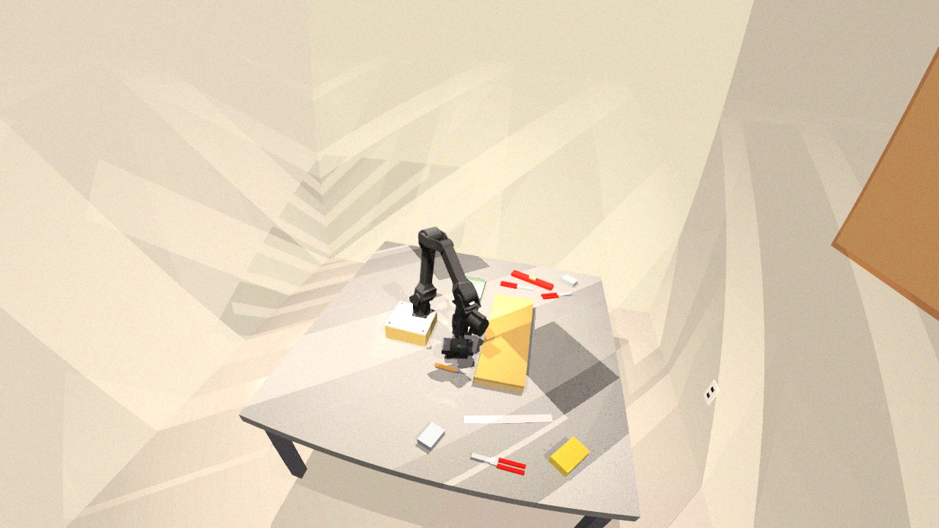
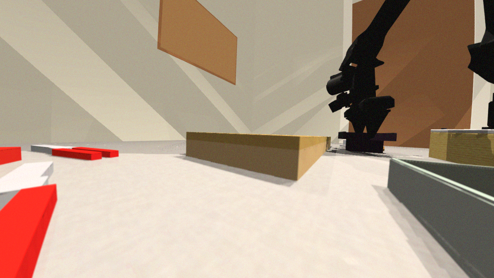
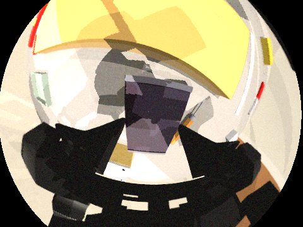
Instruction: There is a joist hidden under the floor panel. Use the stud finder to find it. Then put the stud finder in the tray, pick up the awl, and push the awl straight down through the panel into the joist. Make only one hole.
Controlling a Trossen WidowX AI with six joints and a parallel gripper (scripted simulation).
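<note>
Now: gripper tip 90 mm to the left of the awl and 30 mm above it. From my gripper tip the other things lie so: white strip (260 mm to the right, 220 mm ahead, 40 mm below); pale green tray (450 mm to the left, 30 mm below); stud finder (30 mm below, 20 mm ahead).
</note>
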